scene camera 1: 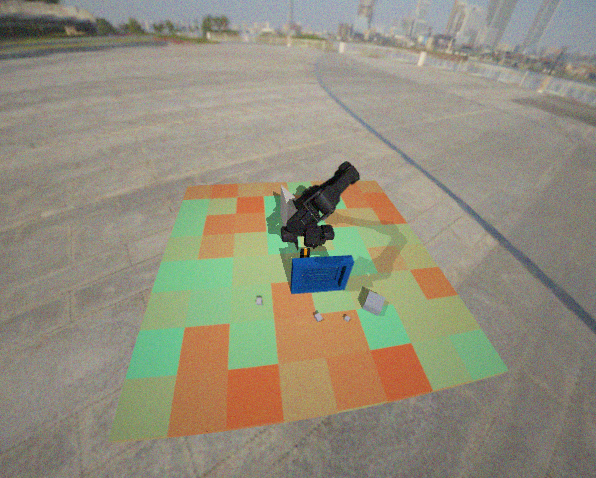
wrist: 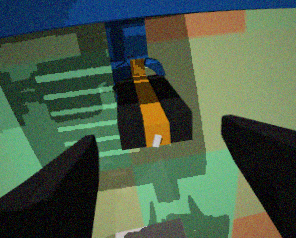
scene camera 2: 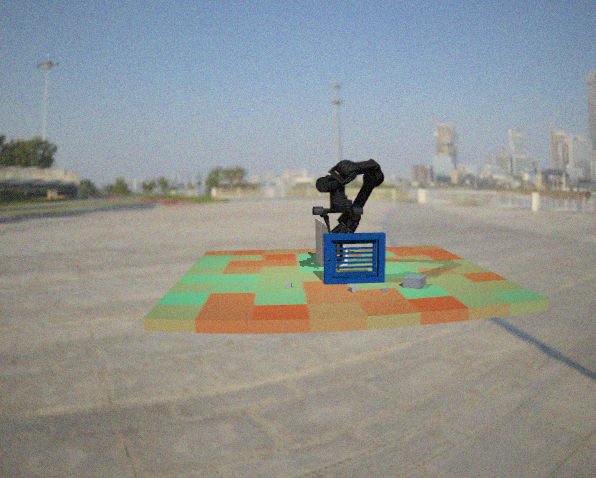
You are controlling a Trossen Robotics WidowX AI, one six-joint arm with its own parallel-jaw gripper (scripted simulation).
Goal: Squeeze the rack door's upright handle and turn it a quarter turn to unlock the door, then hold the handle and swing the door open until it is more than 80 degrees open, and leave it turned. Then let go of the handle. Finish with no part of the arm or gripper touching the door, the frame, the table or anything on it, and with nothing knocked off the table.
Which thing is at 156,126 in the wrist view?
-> A door handle.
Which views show my gripper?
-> Scene camera 1, the wrist view and scene camera 2: all of them.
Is my gripper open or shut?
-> Open.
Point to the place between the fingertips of my gripper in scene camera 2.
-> At 337,233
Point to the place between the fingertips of my gripper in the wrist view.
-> At 160,134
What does my gripper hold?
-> Nothing.
